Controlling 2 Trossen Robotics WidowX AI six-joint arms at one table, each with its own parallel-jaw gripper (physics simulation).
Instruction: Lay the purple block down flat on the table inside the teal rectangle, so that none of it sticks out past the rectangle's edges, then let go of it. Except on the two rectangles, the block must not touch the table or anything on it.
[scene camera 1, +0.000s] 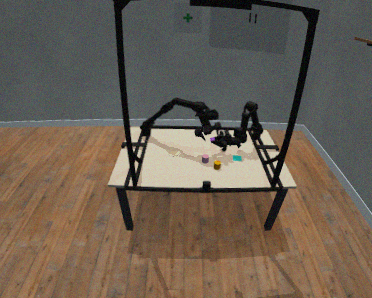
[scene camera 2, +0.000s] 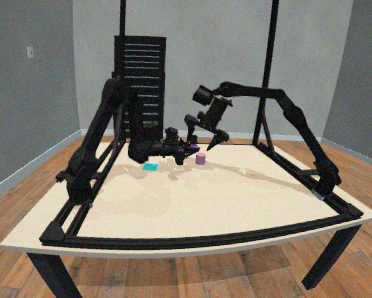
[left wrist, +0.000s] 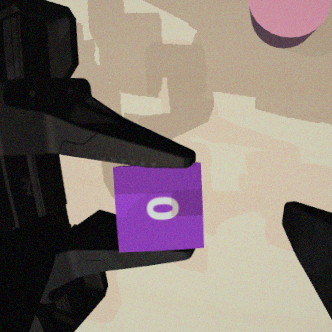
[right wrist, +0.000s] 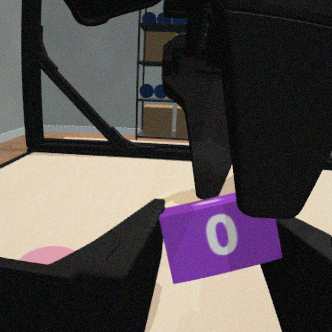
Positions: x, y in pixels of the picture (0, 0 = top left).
Labels:
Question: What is my right gripper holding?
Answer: A purple block.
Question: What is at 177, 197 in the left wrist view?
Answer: A purple block.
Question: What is my left gripper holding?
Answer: Nothing.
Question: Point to my right gripper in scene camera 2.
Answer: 198, 147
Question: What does the pink cylinder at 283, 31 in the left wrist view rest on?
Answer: The table.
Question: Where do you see my right gripper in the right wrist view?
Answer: At 208, 211

